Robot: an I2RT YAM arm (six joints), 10 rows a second.
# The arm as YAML. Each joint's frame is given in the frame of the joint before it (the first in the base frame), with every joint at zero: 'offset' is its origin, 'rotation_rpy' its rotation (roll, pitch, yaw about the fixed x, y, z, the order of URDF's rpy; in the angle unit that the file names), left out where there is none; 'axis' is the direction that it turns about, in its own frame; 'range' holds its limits. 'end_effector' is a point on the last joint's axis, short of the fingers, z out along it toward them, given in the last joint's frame.
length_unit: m
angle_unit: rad
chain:
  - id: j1
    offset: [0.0, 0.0, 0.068]
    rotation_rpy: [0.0, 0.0, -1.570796]
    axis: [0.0, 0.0, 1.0]
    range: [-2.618, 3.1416]
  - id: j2
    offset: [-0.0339, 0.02, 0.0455]
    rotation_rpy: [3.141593, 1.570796, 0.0]
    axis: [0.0, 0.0, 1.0]
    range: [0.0, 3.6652]
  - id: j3
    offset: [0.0, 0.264, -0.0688]
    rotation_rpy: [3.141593, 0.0, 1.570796]
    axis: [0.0, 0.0, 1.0]
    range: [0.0, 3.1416]
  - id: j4
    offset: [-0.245, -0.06, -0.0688]
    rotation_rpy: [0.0, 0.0, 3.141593]
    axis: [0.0, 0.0, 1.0]
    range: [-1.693, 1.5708]
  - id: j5
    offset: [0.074, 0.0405, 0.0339]
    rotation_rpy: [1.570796, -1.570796, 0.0]
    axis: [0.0, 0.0, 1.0]
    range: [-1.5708, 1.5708]
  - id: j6
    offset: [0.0, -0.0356, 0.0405]
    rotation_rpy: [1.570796, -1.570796, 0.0]
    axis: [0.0, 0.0, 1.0]
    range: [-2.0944, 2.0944]
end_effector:
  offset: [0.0, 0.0, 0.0]
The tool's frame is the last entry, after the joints.
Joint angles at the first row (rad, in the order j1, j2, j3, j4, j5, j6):
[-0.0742 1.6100 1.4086 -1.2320 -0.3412 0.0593]
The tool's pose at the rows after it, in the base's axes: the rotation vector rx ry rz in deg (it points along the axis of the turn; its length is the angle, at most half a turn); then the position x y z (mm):
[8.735 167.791 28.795 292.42 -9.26 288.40]
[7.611 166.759 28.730 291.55 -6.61 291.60]
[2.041 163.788 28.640 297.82 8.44 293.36]
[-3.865 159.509 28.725 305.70 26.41 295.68]
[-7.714 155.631 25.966 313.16 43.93 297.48]
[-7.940 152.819 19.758 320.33 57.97 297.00]
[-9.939 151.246 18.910 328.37 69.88 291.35]
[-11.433 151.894 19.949 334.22 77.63 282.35]
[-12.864 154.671 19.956 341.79 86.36 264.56]
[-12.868 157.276 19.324 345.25 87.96 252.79]
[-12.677 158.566 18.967 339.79 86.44 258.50]
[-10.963 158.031 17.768 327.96 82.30 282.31]
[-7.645 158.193 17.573 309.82 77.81 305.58]
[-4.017 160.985 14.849 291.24 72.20 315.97]
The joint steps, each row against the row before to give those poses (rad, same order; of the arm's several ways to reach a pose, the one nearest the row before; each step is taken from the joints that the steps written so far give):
[0.0019 -0.0286 0.0000 0.0008 0.0007 0.0012]
[0.0088 -0.0110 0.0000 0.0095 -0.0007 -0.0004]
[0.0519 -0.0012 0.0000 0.0622 0.0004 -0.0034]
[0.0591 0.0008 -0.0004 0.0854 0.0011 0.0003]
[0.0591 0.0038 0.0000 0.0855 0.0446 0.0134]
[0.0511 0.0099 -0.0008 0.0744 0.0992 0.0316]
[0.0336 0.0267 -0.0003 0.0557 0.0218 0.0035]
[0.0179 0.0317 0.0000 0.0202 -0.0100 0.0004]
[0.0199 0.0549 -0.0004 0.0069 0.0008 -0.0008]
[0.0026 0.0336 0.0000 -0.0115 0.0050 0.0000]
[-0.0003 -0.0149 0.0092 -0.0461 0.0026 0.0008]
[-0.0020 -0.0538 0.0324 -0.0740 0.0191 0.0164]
[0.0005 -0.0664 0.0217 -0.0847 0.0107 0.0404]
[-0.0001 -0.0492 0.0004 -0.0958 0.0347 0.0370]

